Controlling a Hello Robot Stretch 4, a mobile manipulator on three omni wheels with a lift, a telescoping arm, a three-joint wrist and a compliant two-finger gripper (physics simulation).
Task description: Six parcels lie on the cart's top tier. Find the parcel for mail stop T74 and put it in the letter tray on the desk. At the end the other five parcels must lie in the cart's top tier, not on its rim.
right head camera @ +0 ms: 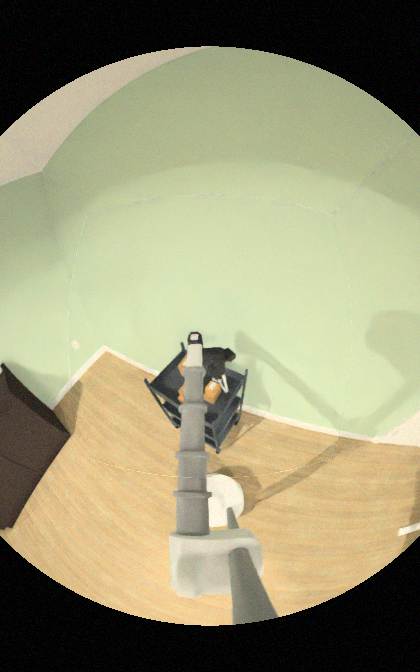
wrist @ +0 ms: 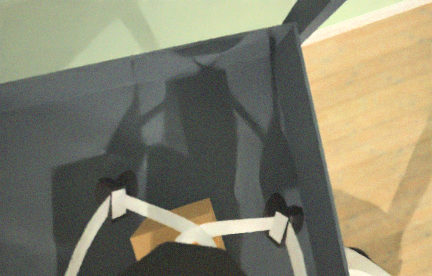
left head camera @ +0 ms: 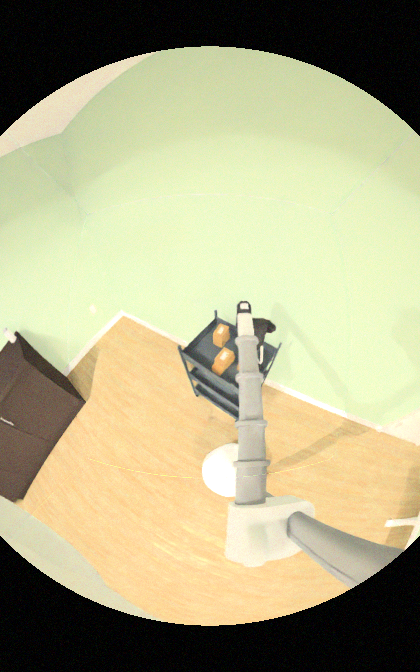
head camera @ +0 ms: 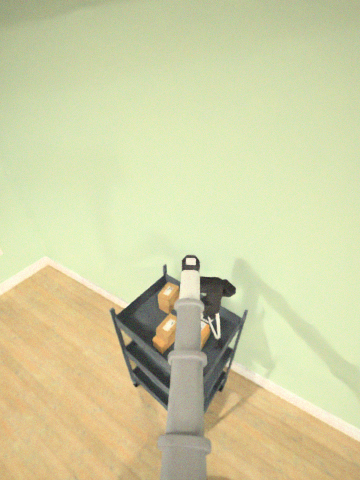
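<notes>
The dark cart stands by the green wall. On its top tier, two orange-brown parcels with white labels show left of the arm in the head view: a far parcel and a nearer parcel. Against the nearer one is a low parcel. Another parcel lies beneath my gripper. The gripper is open above the tier, with its fingertips apart. Label text is unreadable. The arm hides part of the tier. No letter tray is recognizable.
A dark brown piece of furniture stands at the left, with a small white thing at its far edge. A white round object is on the floor in front of the cart. Corner posts rise above the cart's rim.
</notes>
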